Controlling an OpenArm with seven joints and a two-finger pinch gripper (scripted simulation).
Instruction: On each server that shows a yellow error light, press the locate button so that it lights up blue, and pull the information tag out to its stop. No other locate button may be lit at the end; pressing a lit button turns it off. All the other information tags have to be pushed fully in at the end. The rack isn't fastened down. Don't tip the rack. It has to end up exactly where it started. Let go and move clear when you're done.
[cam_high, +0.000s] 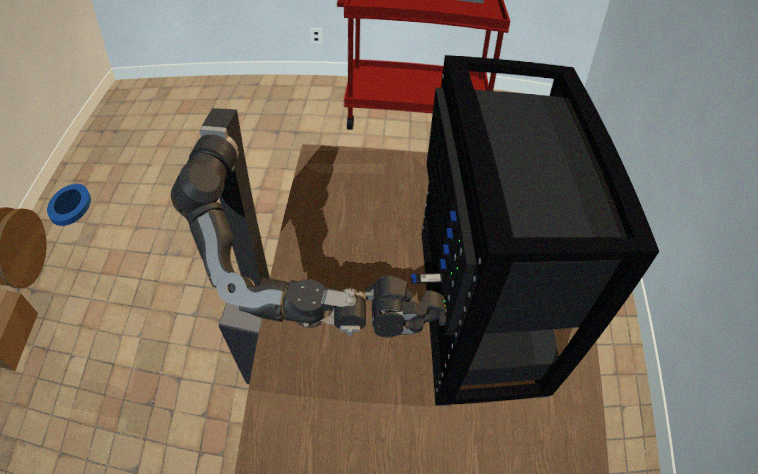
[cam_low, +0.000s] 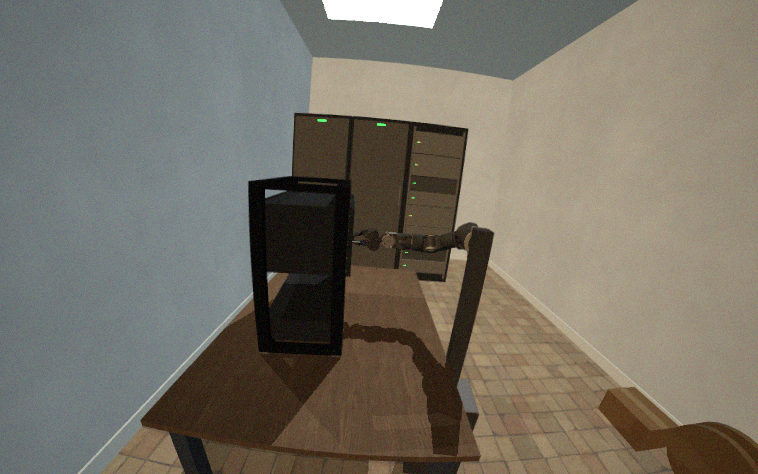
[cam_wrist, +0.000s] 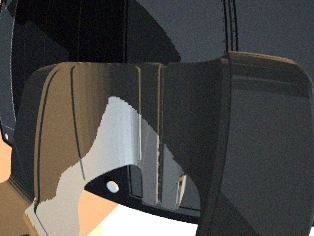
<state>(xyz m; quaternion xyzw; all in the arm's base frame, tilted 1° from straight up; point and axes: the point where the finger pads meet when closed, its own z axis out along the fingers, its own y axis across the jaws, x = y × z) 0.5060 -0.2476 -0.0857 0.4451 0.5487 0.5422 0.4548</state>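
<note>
The grey locate button is 10 mm ahead of my hand. From my hand the other things lie so: information tag: 20 mm behind, 70 mm to the left.
</note>
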